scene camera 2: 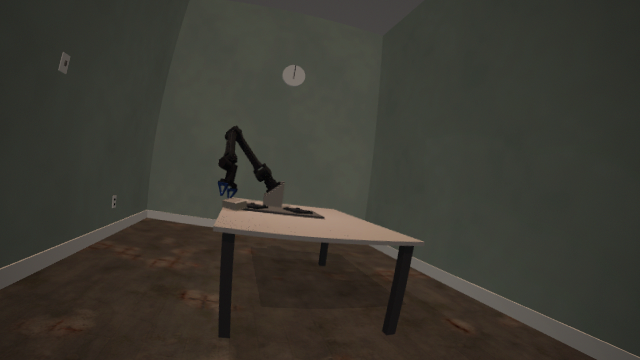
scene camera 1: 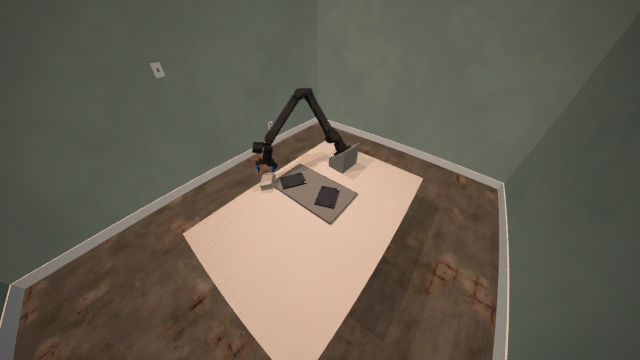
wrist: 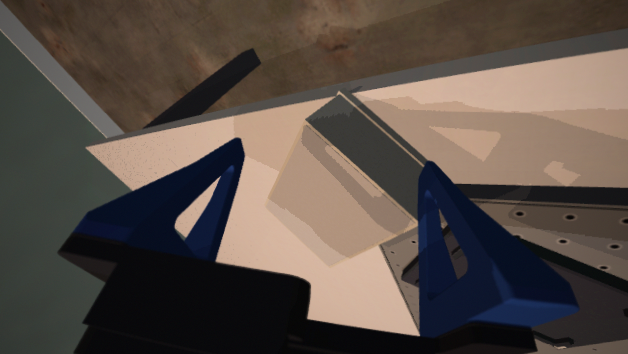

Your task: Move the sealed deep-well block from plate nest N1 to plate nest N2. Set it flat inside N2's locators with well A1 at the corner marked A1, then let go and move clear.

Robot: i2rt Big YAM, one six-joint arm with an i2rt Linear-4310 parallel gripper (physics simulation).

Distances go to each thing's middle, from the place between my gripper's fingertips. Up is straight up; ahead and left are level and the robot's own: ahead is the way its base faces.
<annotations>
The pale block [wrist: 349, 183] is 60 mm to the left of my hand, 30 mm ahead of it and 20 mm below it. Also, from my hand: grey perforated plate [scene camera 1: 305, 195] 330 mm to the left, 130 mm behind, 50 mm below.
</annotations>
